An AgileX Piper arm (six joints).
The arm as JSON. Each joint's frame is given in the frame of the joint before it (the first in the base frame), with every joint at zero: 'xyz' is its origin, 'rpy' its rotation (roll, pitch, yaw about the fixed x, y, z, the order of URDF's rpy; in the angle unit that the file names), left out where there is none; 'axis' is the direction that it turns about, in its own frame. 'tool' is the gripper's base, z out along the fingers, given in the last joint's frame.
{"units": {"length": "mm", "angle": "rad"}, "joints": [
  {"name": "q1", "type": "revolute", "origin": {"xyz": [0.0, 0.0, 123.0]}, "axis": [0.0, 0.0, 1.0]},
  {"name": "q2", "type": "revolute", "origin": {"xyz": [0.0, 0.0, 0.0]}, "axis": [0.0, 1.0, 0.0]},
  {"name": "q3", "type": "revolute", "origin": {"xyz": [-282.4, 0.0, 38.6]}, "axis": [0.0, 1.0, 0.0]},
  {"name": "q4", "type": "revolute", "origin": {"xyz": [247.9, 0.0, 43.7]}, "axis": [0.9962, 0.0, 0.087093]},
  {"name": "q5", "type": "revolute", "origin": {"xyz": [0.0, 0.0, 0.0]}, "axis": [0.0, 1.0, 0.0]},
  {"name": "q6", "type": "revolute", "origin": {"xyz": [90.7, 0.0, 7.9]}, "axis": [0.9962, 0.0, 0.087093]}
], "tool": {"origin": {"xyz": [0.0, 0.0, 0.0], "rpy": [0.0, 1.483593, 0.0]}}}
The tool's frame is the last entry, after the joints.
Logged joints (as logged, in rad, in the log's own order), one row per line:
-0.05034 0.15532 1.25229 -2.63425 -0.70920 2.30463
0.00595 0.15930 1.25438 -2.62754 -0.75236 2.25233
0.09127 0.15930 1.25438 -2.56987 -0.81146 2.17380
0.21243 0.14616 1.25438 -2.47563 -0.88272 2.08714
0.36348 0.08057 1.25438 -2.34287 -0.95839 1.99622
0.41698 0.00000 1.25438 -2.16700 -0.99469 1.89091
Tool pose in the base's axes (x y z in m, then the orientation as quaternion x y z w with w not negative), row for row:
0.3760 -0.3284 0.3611 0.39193 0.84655 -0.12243 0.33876
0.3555 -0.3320 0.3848 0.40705 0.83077 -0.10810 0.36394
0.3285 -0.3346 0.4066 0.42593 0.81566 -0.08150 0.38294
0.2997 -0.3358 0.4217 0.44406 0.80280 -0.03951 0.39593
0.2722 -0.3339 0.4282 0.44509 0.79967 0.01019 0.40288
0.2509 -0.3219 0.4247 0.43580 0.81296 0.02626 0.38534
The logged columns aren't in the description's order. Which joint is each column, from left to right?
Columns, left to right: q4, q6, q5, q3, q1, q2.
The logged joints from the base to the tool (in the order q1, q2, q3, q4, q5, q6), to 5 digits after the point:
-0.70920 2.30463 -2.63425 -0.05034 1.25229 0.15532
-0.75236 2.25233 -2.62754 0.00595 1.25438 0.15930
-0.81146 2.17380 -2.56987 0.09127 1.25438 0.15930
-0.88272 2.08714 -2.47563 0.21243 1.25438 0.14616
-0.95839 1.99622 -2.34287 0.36348 1.25438 0.08057
-0.99469 1.89091 -2.16700 0.41698 1.25438 0.00000

